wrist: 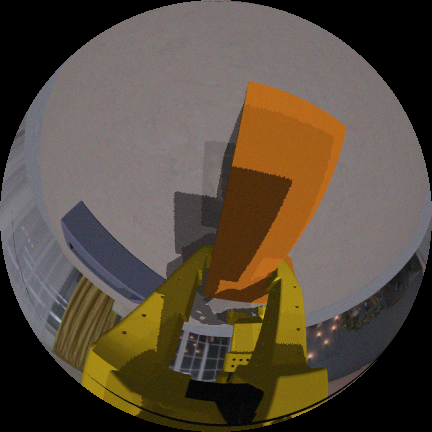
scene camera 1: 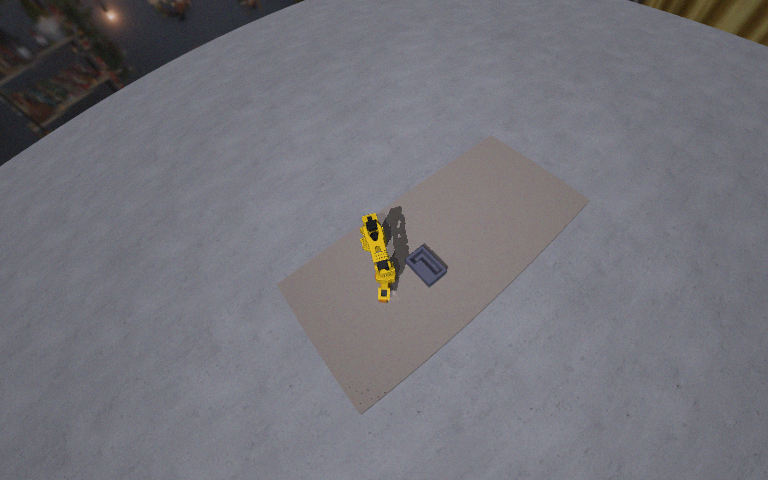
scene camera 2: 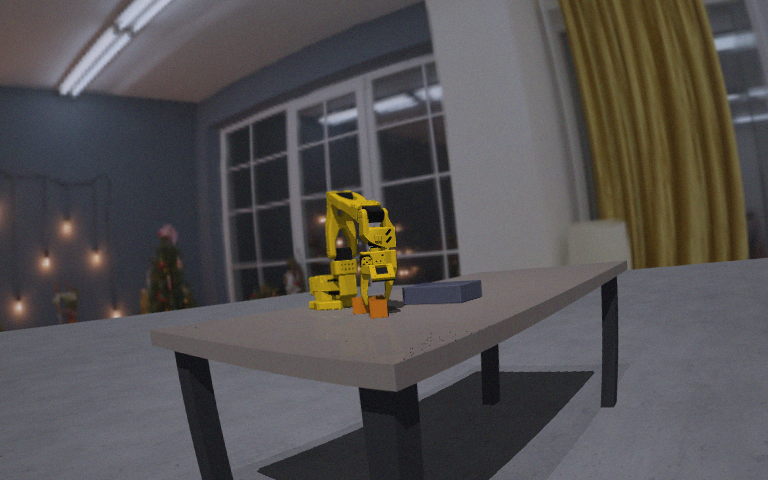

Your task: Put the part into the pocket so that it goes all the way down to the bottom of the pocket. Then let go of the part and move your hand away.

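Frame: origin at the arm's base, x ahead, y left, z up, level; millimetres.
Where they show: hand at its tool point: (wrist: 212, 254) (scene camera 1: 389, 283); arm's base at its link origin: (wrist: 251, 311) (scene camera 2: 342, 307).
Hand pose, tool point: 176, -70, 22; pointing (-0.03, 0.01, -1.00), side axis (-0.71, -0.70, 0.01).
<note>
Things, the pixels of their centre, and the offset from my tool point, as dx, dy, dz. Level surfaces: height alone.
- orange part at the middle of its body: (wrist: 278, 234) (scene camera 2: 368, 306) (scene camera 1: 381, 286) -12, -31, -7
- blue-grey block at the middle of its body: (wrist: 106, 263) (scene camera 2: 442, 292) (scene camera 1: 425, 266) +34, +150, -4
- tan table top at its surface level: dz -22
The orange part (scene camera 1: 383, 301) (scene camera 2: 378, 307) (wrist: 285, 150) is an angular block with a short leg at the arm-base side. It is at or close to the table top; any small gap beneath it cannot be told. My gripper (scene camera 1: 384, 295) (scene camera 2: 377, 297) (wrist: 247, 256) points down and is shut on the part, with its jaws against two sides in the wrist view. The blue-grey block (scene camera 1: 432, 280) (scene camera 2: 433, 293) (wrist: 115, 260) with the pocket lies apart from the part, right of the gripper in both scene views. Its angular pocket is open upward and empty.
The tan table top (scene camera 1: 487, 198) (scene camera 2: 271, 333) carries the arm and the pocket block. The yellow arm base (scene camera 2: 328, 297) stands behind the gripper in scene camera 2. The arm's shadow falls between the arm and the pocket block in scene camera 1.
</note>
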